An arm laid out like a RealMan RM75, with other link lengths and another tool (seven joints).
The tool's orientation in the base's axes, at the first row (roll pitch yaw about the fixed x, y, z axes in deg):
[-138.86 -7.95 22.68]
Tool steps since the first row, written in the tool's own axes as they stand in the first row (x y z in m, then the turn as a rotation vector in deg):
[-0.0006 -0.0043 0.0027 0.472 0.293 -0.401]
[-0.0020 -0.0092 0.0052 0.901 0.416 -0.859]
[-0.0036 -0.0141 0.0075 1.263 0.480 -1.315]
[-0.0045 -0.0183 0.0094 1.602 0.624 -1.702]
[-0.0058 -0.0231 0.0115 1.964 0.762 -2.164]
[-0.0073 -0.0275 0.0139 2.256 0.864 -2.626]
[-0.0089 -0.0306 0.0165 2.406 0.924 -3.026]
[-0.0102 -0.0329 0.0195 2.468 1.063 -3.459]
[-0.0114 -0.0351 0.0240 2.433 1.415 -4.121]
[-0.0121 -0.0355 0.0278 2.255 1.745 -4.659]
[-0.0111 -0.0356 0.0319 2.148 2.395 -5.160]
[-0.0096 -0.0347 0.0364 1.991 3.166 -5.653]
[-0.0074 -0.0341 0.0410 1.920 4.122 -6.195]
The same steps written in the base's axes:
[-0.0026 0.0044 0.0007 0.604 -0.273 0.173]
[-0.0061 0.0087 0.0018 1.114 -0.486 0.494]
[-0.0097 0.0128 0.0031 1.541 -0.685 0.843]
[-0.0124 0.0164 0.0043 1.966 -0.901 1.084]
[-0.0158 0.0205 0.0057 2.421 -1.153 1.389]
[-0.0192 0.0244 0.0065 2.799 -1.408 1.708]
[-0.0222 0.0275 0.0064 3.021 -1.649 1.988]
[-0.0247 0.0304 0.0055 3.198 -1.998 2.229]
[-0.0273 0.0343 0.0034 3.402 -2.672 2.488]
[-0.0287 0.0368 0.0007 3.448 -3.305 2.650]
[-0.0285 0.0399 -0.0021 3.672 -4.099 2.585]
[-0.0275 0.0428 -0.0059 3.895 -4.987 2.429]
[-0.0260 0.0462 -0.0094 4.274 -5.996 2.200]

